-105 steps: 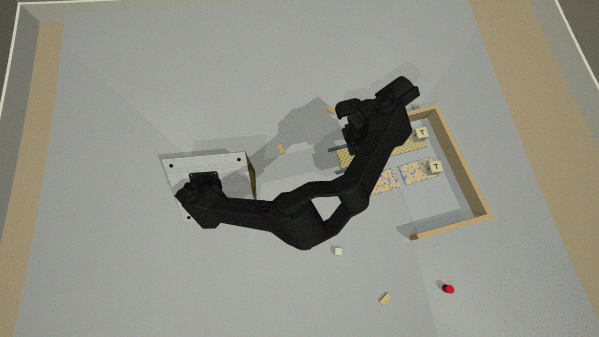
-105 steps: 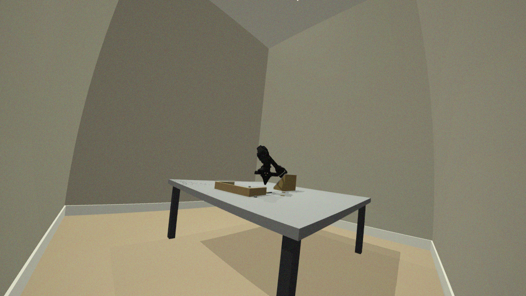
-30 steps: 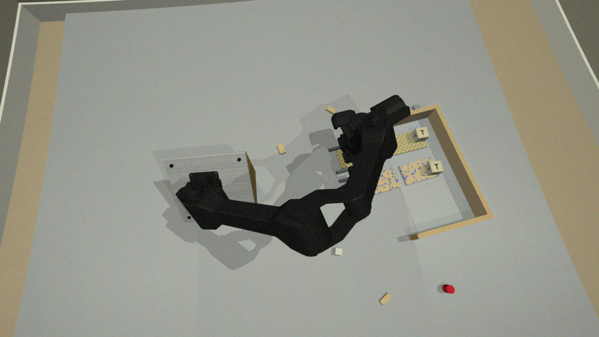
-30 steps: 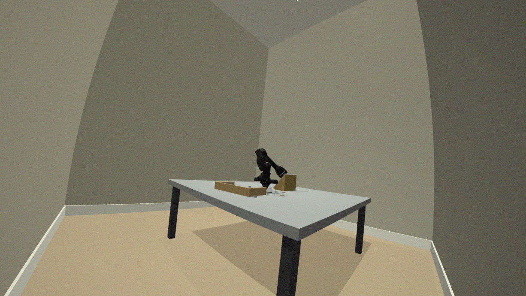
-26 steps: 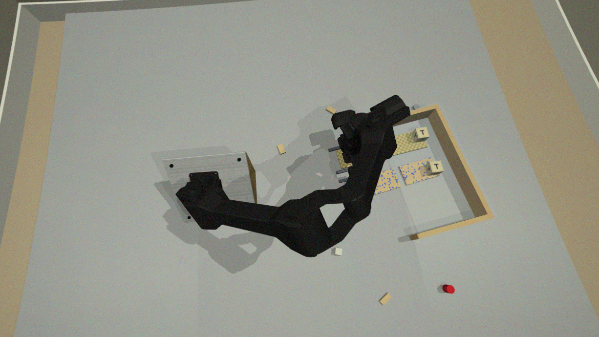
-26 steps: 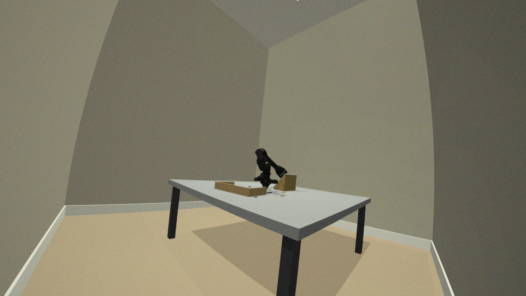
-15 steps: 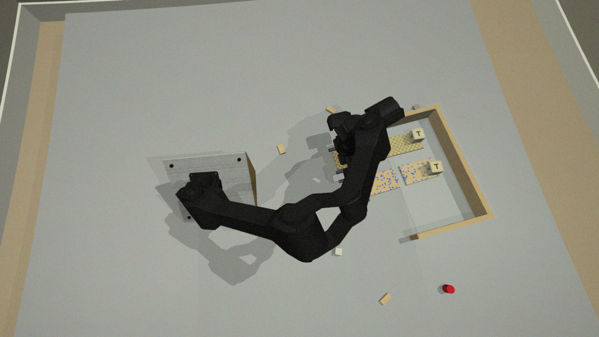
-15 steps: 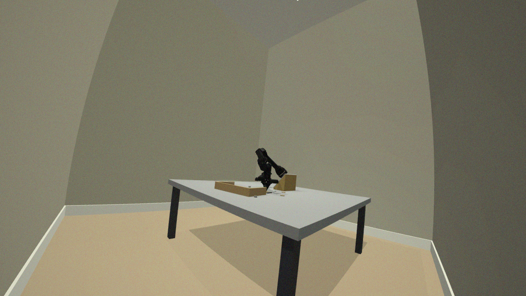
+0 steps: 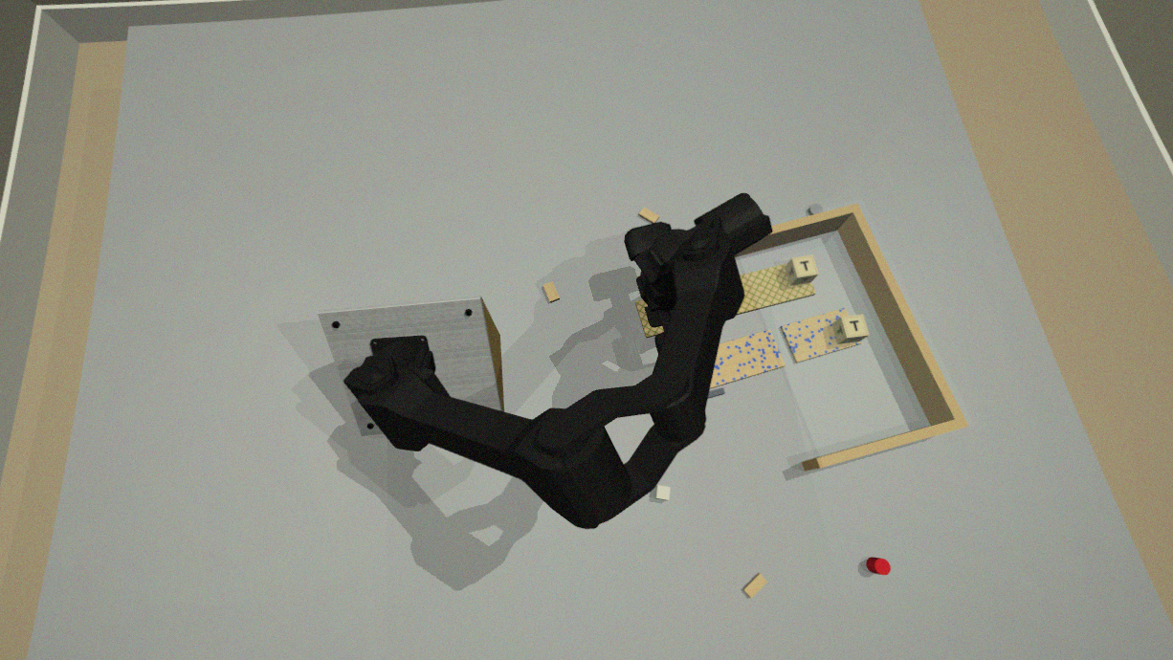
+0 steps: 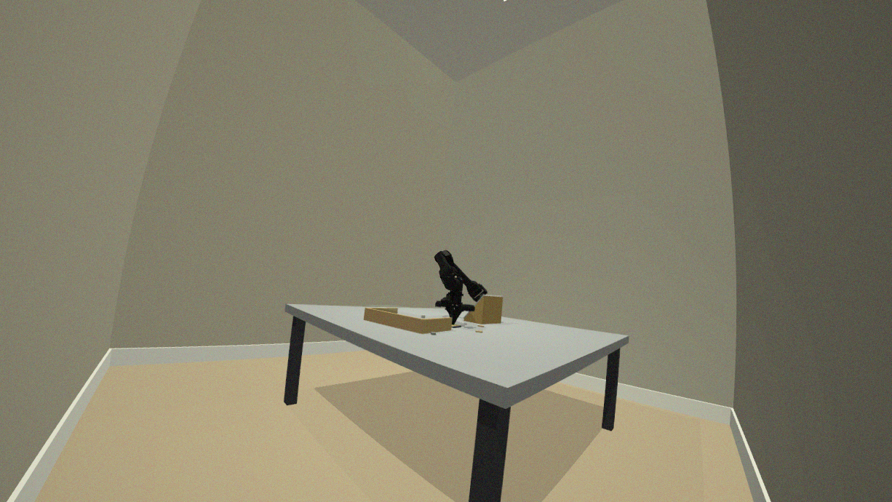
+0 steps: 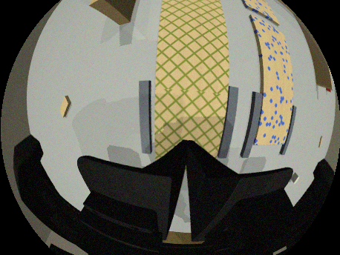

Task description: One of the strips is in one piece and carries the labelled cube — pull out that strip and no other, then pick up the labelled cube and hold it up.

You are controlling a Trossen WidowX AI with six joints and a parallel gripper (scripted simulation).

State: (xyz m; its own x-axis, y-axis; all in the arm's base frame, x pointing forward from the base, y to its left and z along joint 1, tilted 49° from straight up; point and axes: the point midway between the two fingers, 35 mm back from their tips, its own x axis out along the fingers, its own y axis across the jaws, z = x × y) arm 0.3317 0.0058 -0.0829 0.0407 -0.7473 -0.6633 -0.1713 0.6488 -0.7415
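The cross-hatched strip lies 100 mm ahead of my gripper tip and 20 mm to the left of it. The rest, counted from my gripper tip: red cylinder (220 mm ahead, 340 mm to the right, 10 mm above).
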